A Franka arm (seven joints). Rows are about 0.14 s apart.
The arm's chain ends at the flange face. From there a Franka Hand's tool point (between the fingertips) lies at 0.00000 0.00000 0.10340 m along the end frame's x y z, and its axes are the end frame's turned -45 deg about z.
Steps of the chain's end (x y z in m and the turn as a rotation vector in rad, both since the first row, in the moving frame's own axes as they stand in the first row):
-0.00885, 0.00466, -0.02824, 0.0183, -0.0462, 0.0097
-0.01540, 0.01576, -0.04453, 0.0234, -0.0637, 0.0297
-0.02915, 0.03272, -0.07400, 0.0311, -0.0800, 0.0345
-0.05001, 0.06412, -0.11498, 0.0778, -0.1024, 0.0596
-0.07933, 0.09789, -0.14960, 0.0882, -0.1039, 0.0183
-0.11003, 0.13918, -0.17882, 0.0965, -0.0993, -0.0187
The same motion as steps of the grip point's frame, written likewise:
-0.01157, -0.00769, -0.02837, 0.0456, -0.0197, 0.0097
-0.02488, -0.00615, -0.04477, 0.0616, -0.0285, 0.0297
-0.04718, -0.00565, -0.07438, 0.0786, -0.0346, 0.0345
-0.08210, -0.00321, -0.11583, 0.1274, -0.0174, 0.0596
-0.12633, -0.00089, -0.15056, 0.1358, -0.0111, 0.0183
-0.17656, 0.00634, -0.17981, 0.1385, -0.0020, -0.0187

